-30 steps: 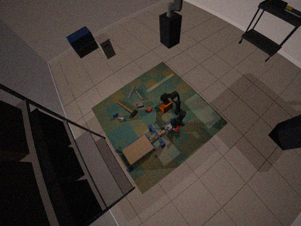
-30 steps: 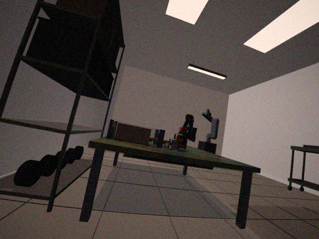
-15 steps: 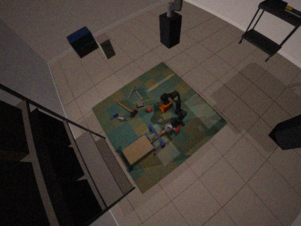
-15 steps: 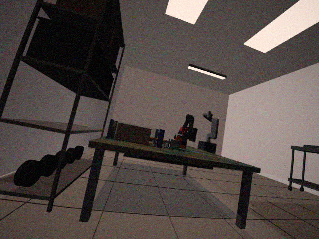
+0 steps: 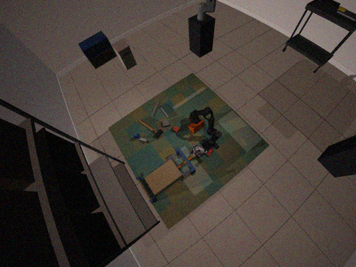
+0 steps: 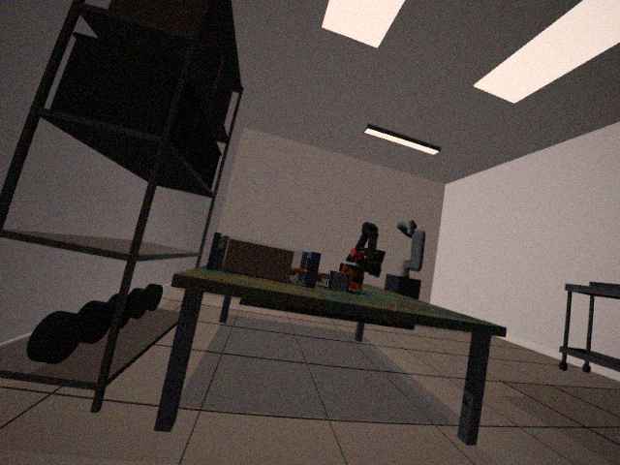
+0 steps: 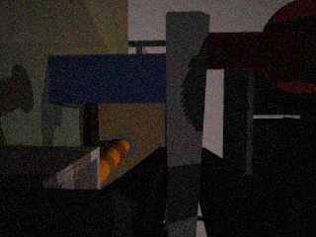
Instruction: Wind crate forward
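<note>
Right now the red knob is 40 mm to the left of my gripper tip, 40 mm above it and 30 mm behind it. The rest, counted from my gripper tip: winch (110 mm below, 60 mm to the right); then red-knobbed crank handle (10 mm to the left, 10 mm behind, 10 mm above); then grey block (530 mm to the right, 130 mm below, 100 mm ahead).
</note>
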